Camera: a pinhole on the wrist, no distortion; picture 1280 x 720 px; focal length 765.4 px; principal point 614.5 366.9 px. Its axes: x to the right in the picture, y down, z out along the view. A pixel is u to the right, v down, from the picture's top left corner.
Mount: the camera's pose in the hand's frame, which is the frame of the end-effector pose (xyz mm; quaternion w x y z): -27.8 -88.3 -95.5 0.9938 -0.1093 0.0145 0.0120
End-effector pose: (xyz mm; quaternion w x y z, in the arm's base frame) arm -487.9 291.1 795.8 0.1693 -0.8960 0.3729 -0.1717
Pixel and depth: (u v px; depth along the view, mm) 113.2 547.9 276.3
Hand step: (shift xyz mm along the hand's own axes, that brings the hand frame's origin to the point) -203.2 31.8 165.6
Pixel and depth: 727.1 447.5 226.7
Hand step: 10.8 -15.0 119.5
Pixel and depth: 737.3 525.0 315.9
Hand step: 29.4 45.2 197.0
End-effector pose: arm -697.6 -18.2 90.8 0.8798 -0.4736 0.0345 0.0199
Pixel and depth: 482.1 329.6 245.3
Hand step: -63.5 -47.5 147.8
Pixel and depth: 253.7 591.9 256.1
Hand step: -143.8 38.4 141.8
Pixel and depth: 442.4 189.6 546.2
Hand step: -132.8 -95.4 468.7
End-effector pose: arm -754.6 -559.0 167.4 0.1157 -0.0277 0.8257 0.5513
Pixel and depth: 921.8 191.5 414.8
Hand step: 152.1 -87.3 324.6
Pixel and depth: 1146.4 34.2 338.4
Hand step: 220.0 -153.3 259.2
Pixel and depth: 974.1 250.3 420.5
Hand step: 182.4 -55.2 322.5
